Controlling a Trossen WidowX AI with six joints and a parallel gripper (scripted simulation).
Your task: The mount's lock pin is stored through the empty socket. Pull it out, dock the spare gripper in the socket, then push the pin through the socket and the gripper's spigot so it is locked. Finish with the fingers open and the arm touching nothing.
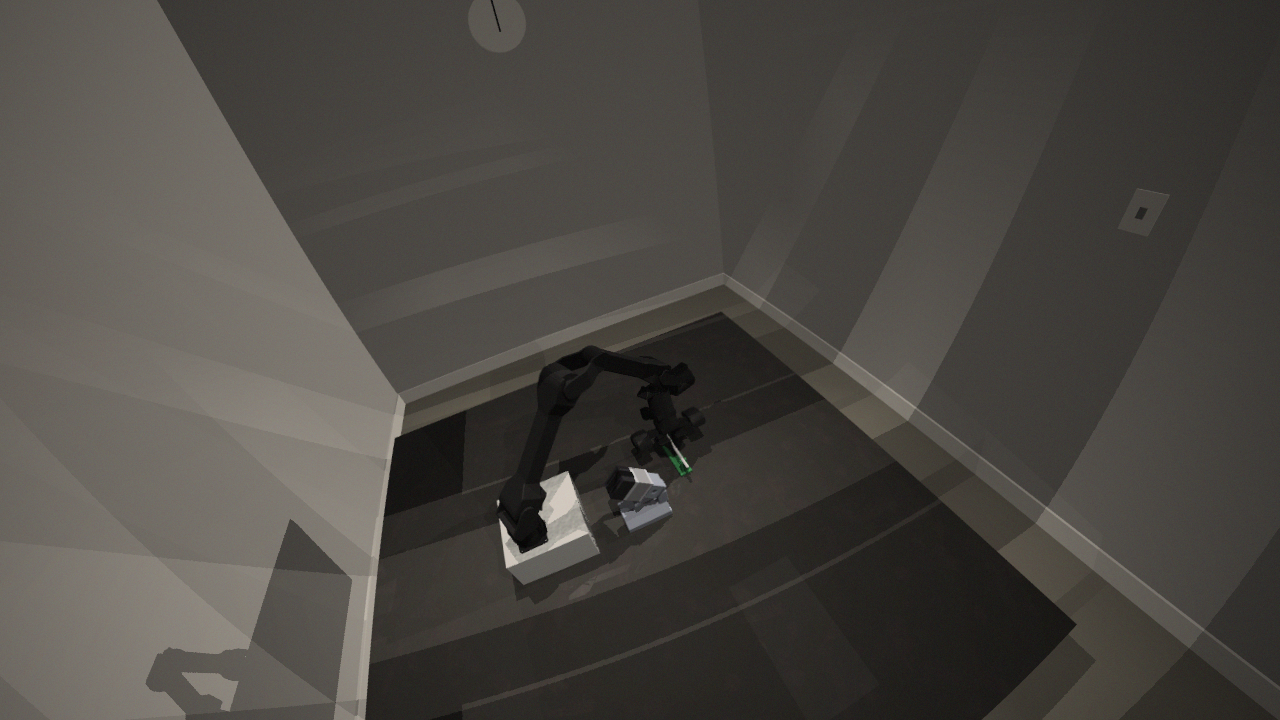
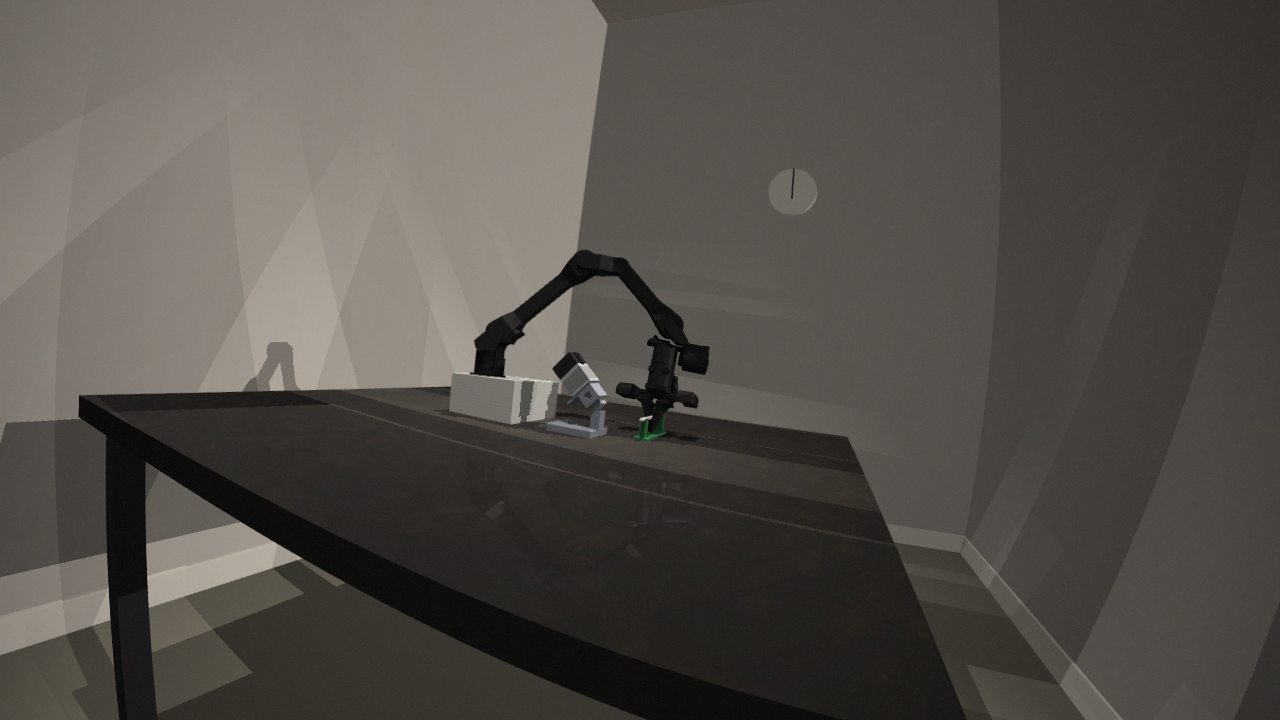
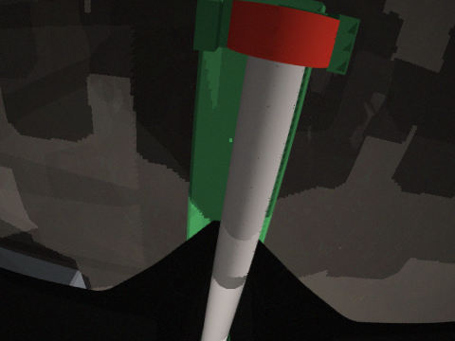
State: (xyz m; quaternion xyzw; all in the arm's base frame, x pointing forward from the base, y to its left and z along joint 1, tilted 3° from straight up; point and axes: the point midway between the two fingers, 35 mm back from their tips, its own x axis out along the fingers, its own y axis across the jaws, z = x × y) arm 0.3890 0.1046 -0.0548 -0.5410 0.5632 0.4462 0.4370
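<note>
Right now my gripper tip is 1 cm to the right of the green cradle and 1 cm below it. From my gripper tip the other things lie so: spare gripper: 14 cm behind, 10 cm to the right, 10 cm above; then grey mount: 12 cm behind, 10 cm to the right, 4 cm above.
</note>
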